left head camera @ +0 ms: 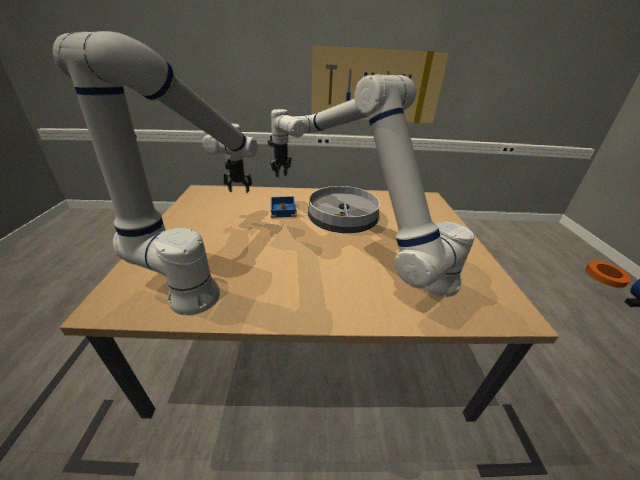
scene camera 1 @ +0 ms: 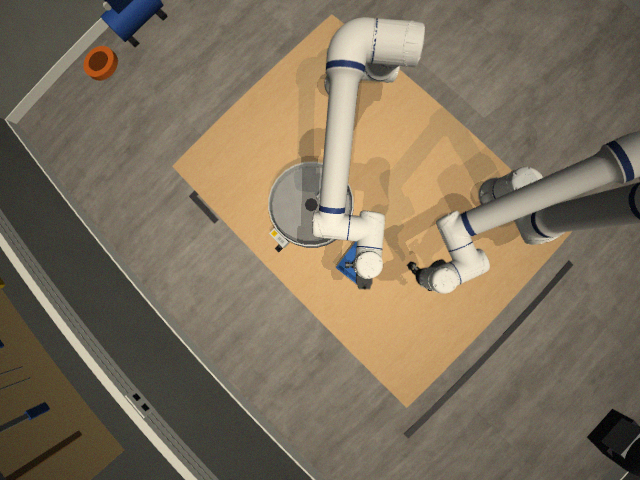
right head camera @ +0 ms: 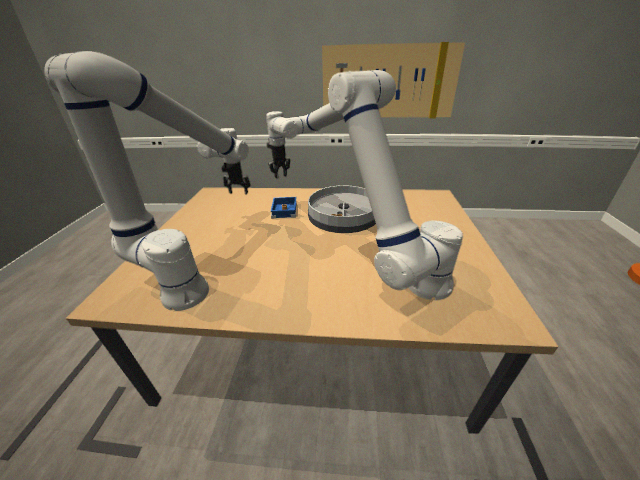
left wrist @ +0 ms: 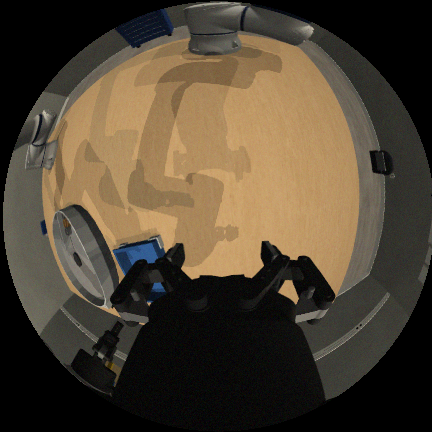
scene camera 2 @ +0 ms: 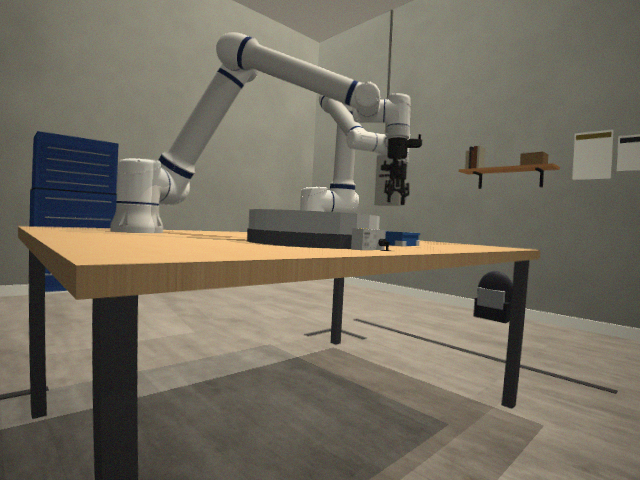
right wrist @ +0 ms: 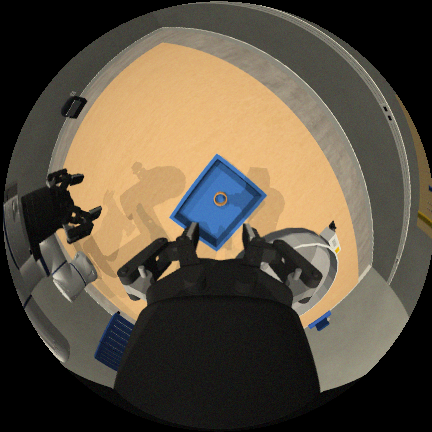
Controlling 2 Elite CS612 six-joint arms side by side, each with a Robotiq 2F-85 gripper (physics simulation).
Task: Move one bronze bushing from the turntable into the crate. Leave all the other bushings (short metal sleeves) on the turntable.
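A bronze bushing (left head camera: 282, 206) (right head camera: 284, 206) (right wrist: 220, 205) stands in the blue crate (left head camera: 282, 213) (right head camera: 283, 214) (right wrist: 210, 215), near its middle. The grey round turntable (left head camera: 336, 222) (right head camera: 336, 222) (scene camera 1: 289, 206) is beside the crate. Bronze pieces (left head camera: 341, 213) (right head camera: 338, 213) (left wrist: 66, 223) show inside its wall, too small to count. My right gripper (left head camera: 281, 173) (right head camera: 279, 174) (right wrist: 220, 230) is open and empty, well above the crate. My left gripper (left head camera: 238, 189) (right head camera: 236, 191) (left wrist: 222, 250) is open and empty, above the table to the left of the crate in the head views.
A small white box (scene camera 1: 278, 238) (scene camera 2: 366, 239) with a label sits against the turntable. Its wall stands taller than the crate. My two grippers hang near each other in the head views. The wooden table (left head camera: 289, 310) ends a little behind the crate and turntable.
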